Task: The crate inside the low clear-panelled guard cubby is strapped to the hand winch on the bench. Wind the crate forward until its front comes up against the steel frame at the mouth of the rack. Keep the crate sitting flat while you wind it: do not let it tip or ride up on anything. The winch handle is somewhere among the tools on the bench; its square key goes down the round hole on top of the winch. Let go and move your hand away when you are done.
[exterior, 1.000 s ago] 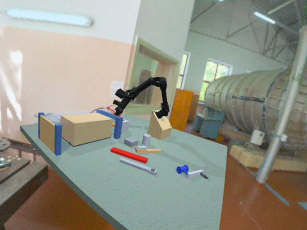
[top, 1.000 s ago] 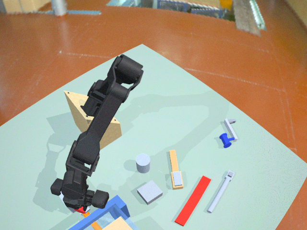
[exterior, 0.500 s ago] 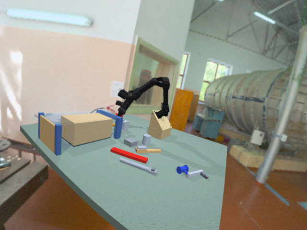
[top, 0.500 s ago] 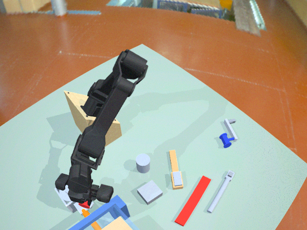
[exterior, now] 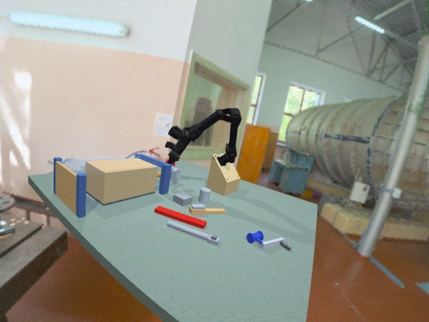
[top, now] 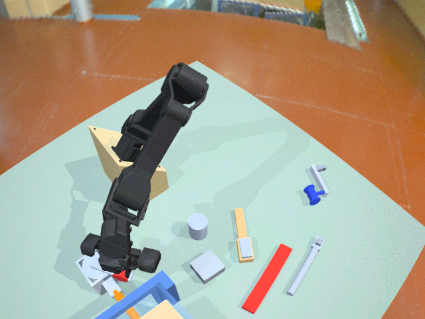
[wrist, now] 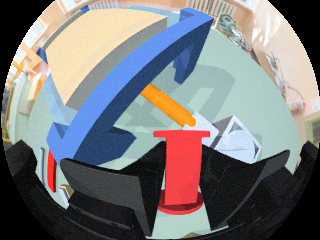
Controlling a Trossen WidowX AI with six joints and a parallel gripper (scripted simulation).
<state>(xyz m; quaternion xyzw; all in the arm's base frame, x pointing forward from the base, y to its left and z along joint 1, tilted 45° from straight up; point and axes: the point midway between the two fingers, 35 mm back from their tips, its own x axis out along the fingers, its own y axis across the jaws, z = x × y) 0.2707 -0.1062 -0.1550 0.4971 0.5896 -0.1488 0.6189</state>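
My gripper tip is now 4 cm past the winch handle, 1 cm to the left of it and 3 cm above it. From my gripper tip the other things lie so: pale grey winch 11 cm behind, 6 cm to the right, 10 cm below; red knob 1 cm behind, 1 cm to the left; blue frame 7 cm ahead, 4 cm to the right, 3 cm below.
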